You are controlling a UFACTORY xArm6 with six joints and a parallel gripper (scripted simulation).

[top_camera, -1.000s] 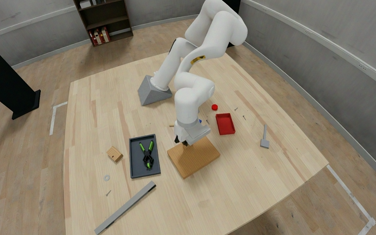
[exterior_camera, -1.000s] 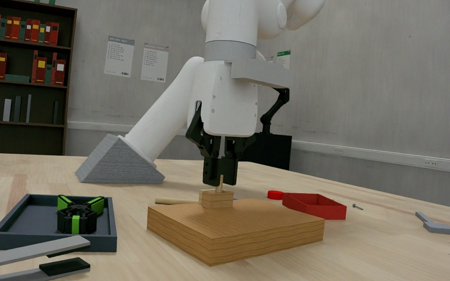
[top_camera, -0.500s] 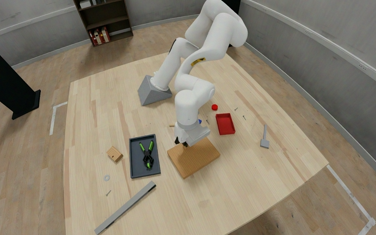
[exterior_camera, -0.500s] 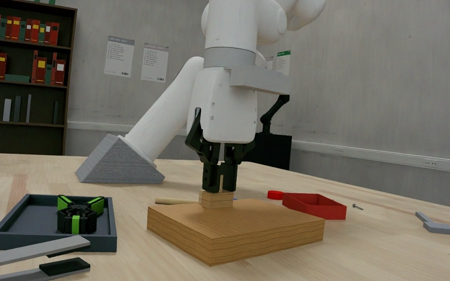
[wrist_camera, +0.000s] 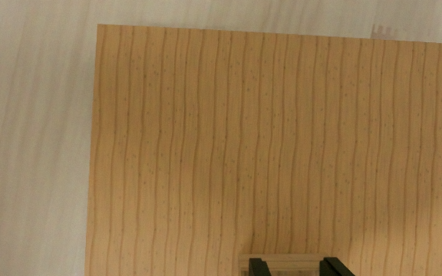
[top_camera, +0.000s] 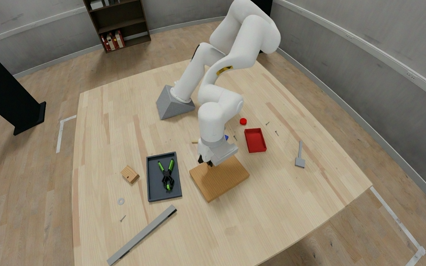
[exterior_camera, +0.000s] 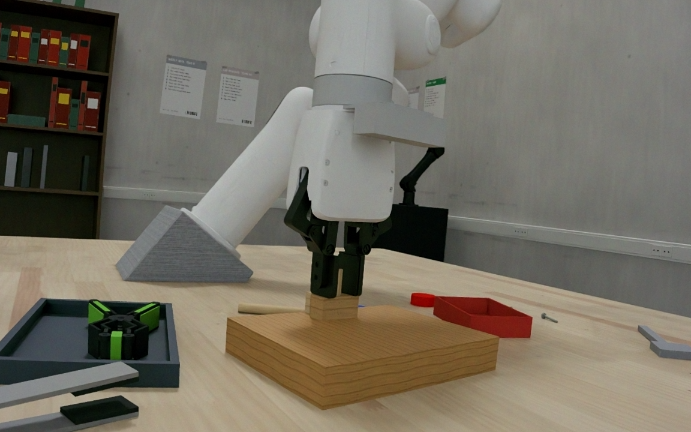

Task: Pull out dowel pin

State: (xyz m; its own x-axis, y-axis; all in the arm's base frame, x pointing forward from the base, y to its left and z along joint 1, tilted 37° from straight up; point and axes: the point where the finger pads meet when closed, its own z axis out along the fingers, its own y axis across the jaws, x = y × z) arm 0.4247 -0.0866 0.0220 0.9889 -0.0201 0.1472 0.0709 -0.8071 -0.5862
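The dowel pin lies 20 mm below my hand. The rest, counted from my hand: loose dowel: 140 mm behind, 70 mm below, 20 mm to the left; then bench board: 50 mm below, 40 mm ahead; then small wooden block: 30 mm below.
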